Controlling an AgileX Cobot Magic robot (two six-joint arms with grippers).
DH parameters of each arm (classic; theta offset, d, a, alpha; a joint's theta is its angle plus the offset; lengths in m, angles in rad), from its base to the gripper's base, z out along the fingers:
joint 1: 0 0.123 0 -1.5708
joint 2: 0.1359 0 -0.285 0
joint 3: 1.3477 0 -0.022 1.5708
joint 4: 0 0.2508 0 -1.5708
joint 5: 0 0 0.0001 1.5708
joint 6: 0 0.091 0 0
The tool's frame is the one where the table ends.
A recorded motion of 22 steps. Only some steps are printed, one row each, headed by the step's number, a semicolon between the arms.
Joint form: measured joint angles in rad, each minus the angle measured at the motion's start. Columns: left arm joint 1, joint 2, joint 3, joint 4, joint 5, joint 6; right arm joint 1, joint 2, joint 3, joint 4, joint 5, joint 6.
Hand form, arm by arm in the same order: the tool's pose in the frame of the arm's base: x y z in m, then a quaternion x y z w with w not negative. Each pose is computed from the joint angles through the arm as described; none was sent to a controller.
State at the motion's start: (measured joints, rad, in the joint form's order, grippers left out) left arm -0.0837 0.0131 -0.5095 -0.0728 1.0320 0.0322; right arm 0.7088 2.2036 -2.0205 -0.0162 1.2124 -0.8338
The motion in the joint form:
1: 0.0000 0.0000 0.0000 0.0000 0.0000 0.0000; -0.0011 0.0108 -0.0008 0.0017 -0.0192 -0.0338
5: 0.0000 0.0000 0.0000 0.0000 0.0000 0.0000; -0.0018 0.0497 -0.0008 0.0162 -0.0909 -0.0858
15: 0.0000 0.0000 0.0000 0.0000 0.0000 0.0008; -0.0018 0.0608 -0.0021 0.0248 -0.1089 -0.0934
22: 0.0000 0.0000 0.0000 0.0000 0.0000 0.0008; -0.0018 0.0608 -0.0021 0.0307 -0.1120 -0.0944
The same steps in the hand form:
1: -0.0033 -0.0054 0.2825 0.04982 0.84459 -0.05007 0.53073; 0.3628 0.3088 0.2334 -0.70337 0.69776 -0.01784 0.13443
5: -0.0033 -0.0054 0.2825 0.04982 0.84459 -0.05007 0.53073; 0.3700 0.3161 0.2165 -0.71815 0.67916 -0.01609 0.15080
15: -0.0033 -0.0054 0.2825 0.05015 0.84457 -0.04986 0.53075; 0.3716 0.3184 0.2119 -0.71936 0.67694 -0.01304 0.15522
22: -0.0033 -0.0054 0.2825 0.05015 0.84457 -0.04986 0.53075; 0.3715 0.3189 0.2120 -0.71889 0.67707 -0.01050 0.15704

